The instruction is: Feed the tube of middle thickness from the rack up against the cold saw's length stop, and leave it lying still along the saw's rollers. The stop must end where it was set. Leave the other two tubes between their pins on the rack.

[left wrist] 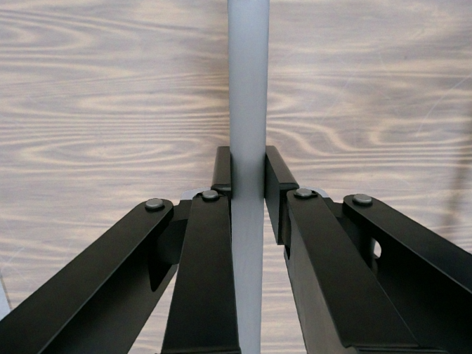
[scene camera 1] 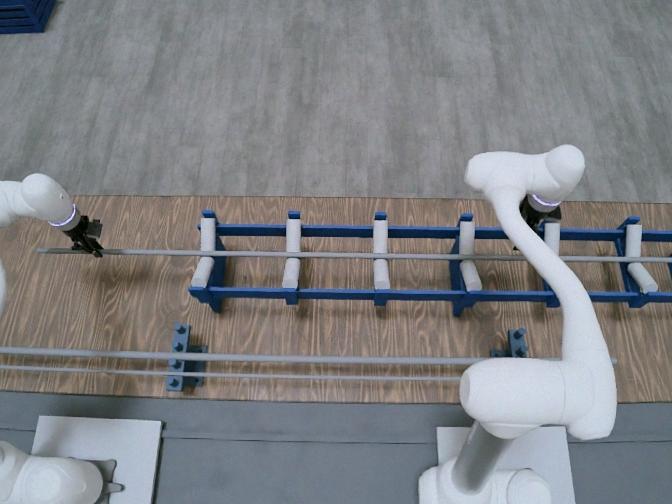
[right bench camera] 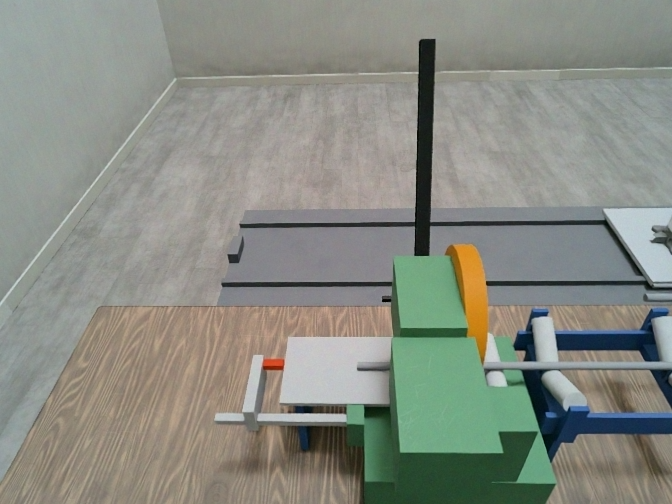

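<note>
The middle tube (scene camera 1: 336, 254) (right bench camera: 586, 365) (left wrist: 248, 90) lies along the saw's rollers. In the right bench camera its front end rests over the pale plate beyond the green saw (right bench camera: 434, 390), a gap short of the red-tipped length stop (right bench camera: 273, 364). My left gripper (scene camera 1: 96, 250) (left wrist: 246, 166) is shut on this tube near its rear end. My right gripper (scene camera 1: 516, 247) is at the tube farther right, partly hidden behind its arm; its finger state cannot be made out. A thick tube (scene camera 1: 325, 358) and a thin tube (scene camera 1: 325, 375) lie on the rack (scene camera 1: 185, 336).
The blue roller stand (scene camera 1: 336, 294) carries several grey rollers. The right arm reaches over the stand and the rack's right support (scene camera 1: 511, 340). The saw has an orange guard (right bench camera: 471, 292) and a tall black post (right bench camera: 425, 146). A blue crate (scene camera 1: 21, 16) is at the upper left.
</note>
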